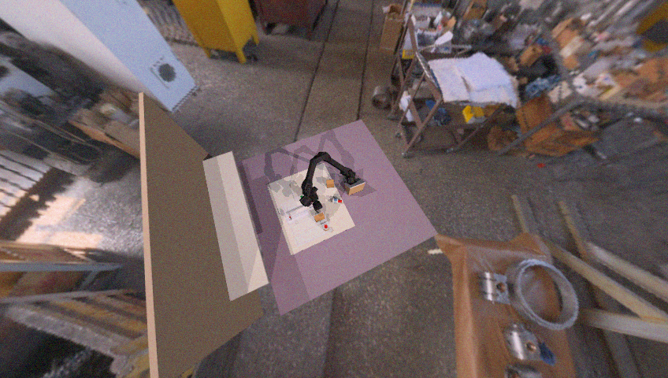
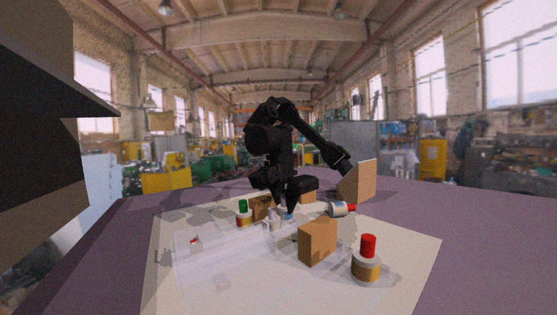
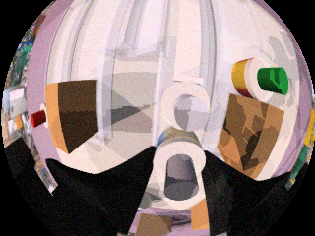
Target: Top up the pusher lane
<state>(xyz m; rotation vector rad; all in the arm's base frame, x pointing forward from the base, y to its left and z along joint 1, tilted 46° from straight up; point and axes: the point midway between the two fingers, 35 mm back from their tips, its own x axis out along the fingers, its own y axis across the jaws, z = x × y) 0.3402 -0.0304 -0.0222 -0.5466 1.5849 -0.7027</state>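
Now: gripper tip 15 cm short of the clear sprung lane, 2 cm to the right of it and 3 cm above it. Also, from my gripper tip: red mark (23 cm ahead, 2 cm to the left, 2 cm above).
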